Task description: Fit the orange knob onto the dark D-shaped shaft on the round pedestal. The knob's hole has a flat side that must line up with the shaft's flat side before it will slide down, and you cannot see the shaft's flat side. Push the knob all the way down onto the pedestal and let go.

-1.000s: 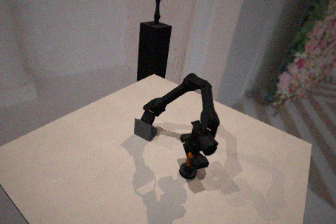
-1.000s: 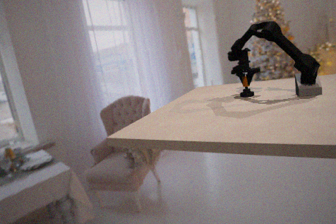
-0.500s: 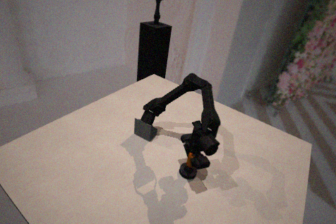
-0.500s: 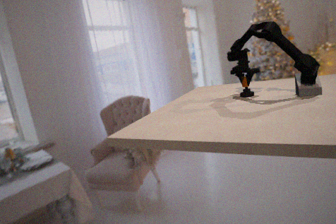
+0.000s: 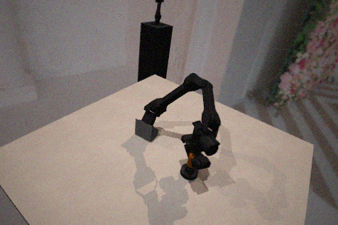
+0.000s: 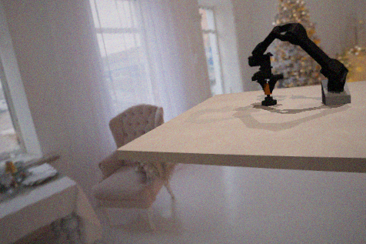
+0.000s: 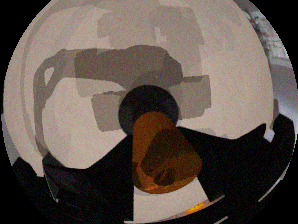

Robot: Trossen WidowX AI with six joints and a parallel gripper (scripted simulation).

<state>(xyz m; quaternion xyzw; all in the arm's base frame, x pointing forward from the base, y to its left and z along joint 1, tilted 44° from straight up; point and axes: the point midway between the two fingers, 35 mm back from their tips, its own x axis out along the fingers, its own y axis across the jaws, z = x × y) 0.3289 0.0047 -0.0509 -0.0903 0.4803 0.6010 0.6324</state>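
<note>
Right now the orange knob is 20 mm above my gripper tip. The rest, counted from my gripper tip: dark round pedestal (40 mm below).
</note>
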